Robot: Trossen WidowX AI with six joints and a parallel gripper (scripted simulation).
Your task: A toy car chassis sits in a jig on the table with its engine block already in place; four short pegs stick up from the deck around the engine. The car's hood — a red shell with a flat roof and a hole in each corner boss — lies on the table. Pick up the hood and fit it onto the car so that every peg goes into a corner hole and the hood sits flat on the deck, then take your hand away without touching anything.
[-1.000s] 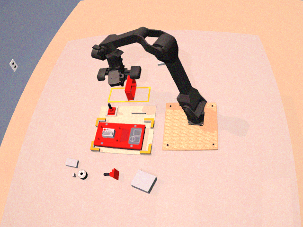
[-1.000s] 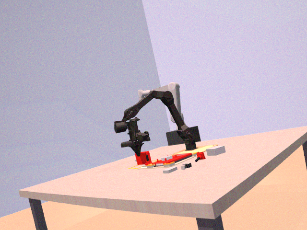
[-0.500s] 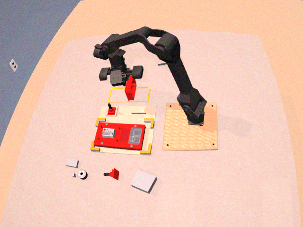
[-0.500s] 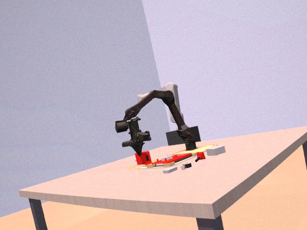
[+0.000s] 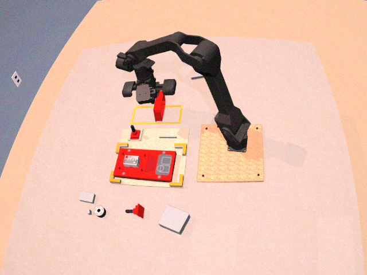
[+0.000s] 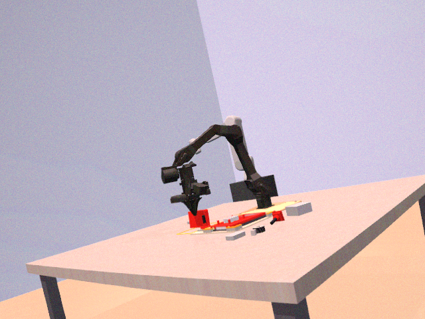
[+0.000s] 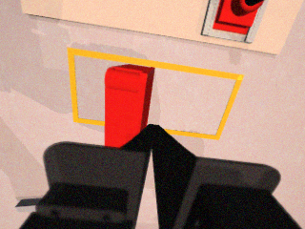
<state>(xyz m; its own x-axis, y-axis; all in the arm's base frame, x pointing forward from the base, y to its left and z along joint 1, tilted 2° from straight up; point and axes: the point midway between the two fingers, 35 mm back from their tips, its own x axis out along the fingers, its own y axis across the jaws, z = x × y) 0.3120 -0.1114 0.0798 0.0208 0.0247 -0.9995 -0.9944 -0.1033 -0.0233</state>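
The socket is 110 mm to the left of my gripper tip, 40 mm ahead of it and 20 mm below it. From my gripper tip the other things lie so: grey engine block (240 mm to the left, 30 mm below, 20 mm ahead); thin grey rod (210 mm to the right, 130 mm behind, 50 mm below); red hood (20 mm below, 20 mm behind).
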